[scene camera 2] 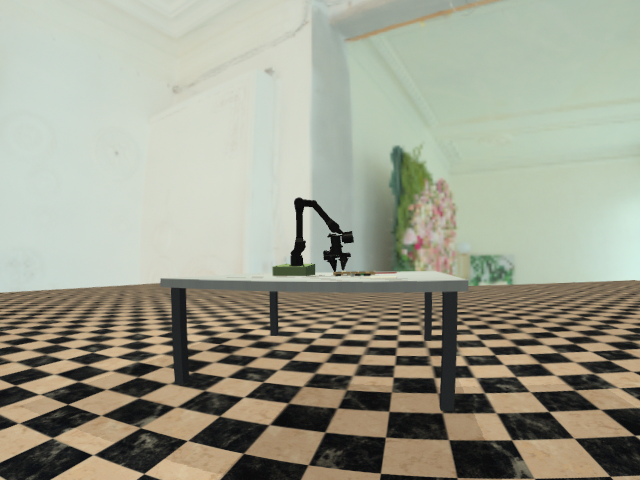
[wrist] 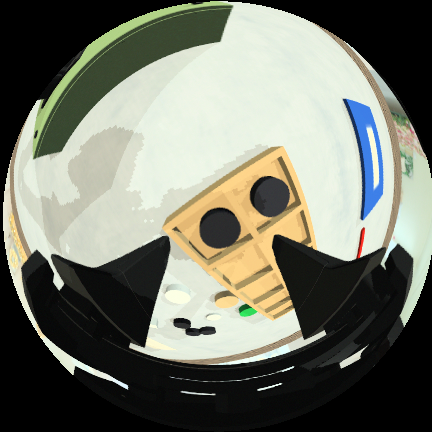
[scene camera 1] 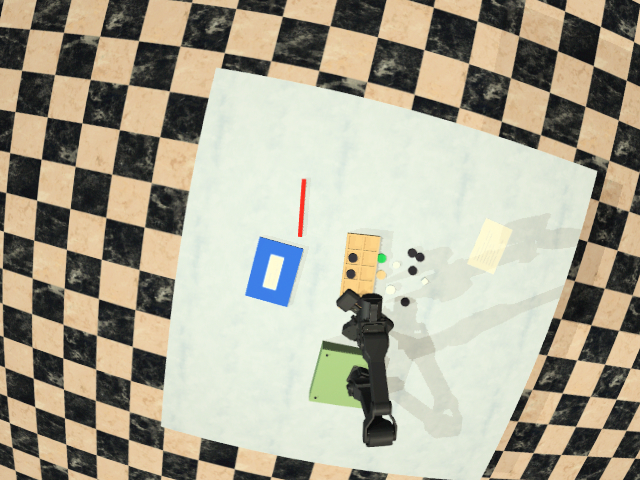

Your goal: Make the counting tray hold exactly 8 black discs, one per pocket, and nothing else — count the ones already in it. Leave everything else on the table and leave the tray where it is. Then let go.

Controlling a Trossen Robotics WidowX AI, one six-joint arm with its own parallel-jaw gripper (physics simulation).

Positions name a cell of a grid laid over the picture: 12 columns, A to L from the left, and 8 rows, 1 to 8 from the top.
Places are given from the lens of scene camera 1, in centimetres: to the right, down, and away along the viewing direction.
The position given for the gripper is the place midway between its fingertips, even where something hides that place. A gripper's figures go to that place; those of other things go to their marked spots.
gripper (scene camera 1: G6): 13, 19, 144
tan counting tray (scene camera 1: G5): 14, 2, 142
